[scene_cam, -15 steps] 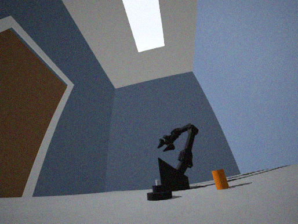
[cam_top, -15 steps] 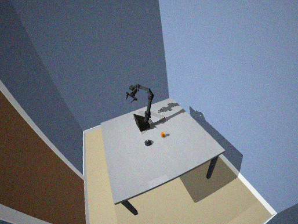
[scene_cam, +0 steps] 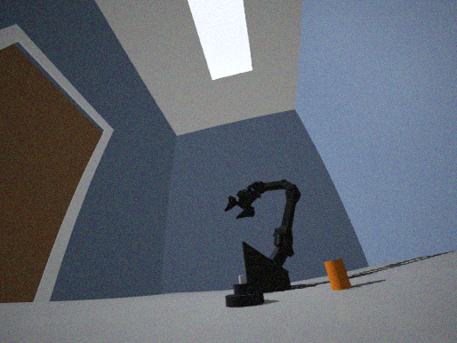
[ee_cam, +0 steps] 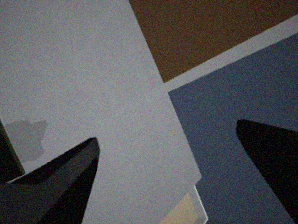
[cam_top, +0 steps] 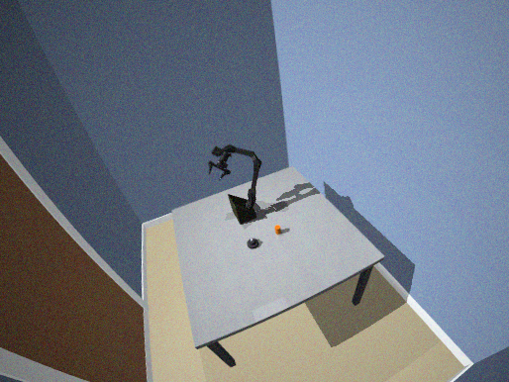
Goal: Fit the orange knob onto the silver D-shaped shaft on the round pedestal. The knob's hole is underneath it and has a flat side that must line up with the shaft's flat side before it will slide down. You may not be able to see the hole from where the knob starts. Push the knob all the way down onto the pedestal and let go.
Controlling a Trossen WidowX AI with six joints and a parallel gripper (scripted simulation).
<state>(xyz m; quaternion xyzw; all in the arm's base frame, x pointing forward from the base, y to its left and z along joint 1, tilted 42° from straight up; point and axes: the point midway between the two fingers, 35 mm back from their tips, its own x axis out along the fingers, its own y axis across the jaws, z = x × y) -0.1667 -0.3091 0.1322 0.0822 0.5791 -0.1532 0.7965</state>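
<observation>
The orange knob lies 45 cm ahead of my gripper tip, 34 cm below it and 27 cm to the left of it. Round my gripper tip: round pedestal (45 cm ahead, 35 cm below, 6 cm to the left).
</observation>
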